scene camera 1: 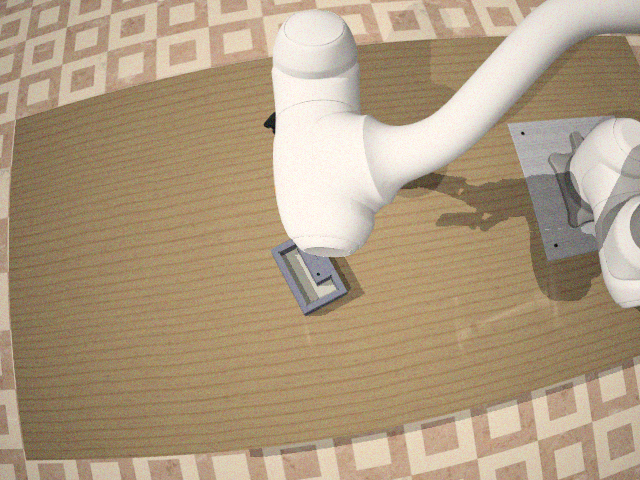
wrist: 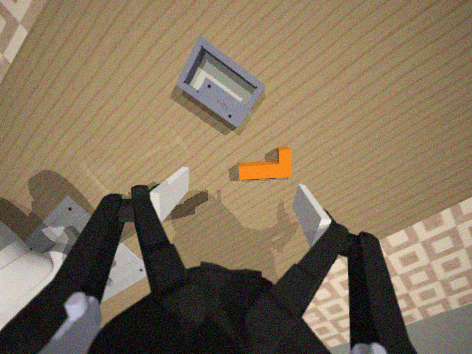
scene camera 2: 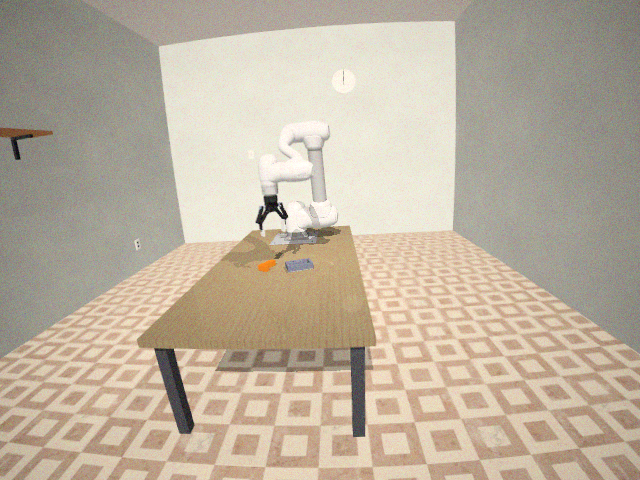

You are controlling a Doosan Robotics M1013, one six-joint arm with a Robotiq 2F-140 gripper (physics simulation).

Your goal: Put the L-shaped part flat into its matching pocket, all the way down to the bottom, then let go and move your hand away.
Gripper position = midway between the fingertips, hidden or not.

Note:
My gripper [wrist: 241, 187] is open, with nothing in its grasp. Also in view: an orange L-shaped part [wrist: 282, 167]. Further things: a grey pocket block [scene camera 1: 314, 282].
The grey pocket block shows as well in the wrist view [wrist: 210, 76].

